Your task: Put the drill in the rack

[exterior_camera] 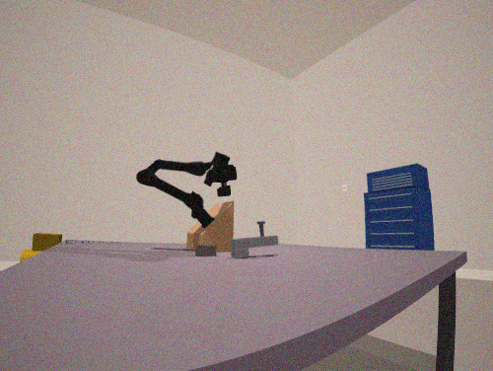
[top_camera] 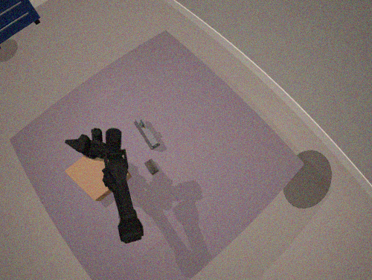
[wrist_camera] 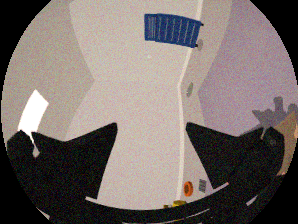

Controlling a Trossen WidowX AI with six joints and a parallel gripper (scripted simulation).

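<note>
Right now my gripper tip is 310 mm short of the drill, 30 mm to the left of it and 310 mm above it.
</note>
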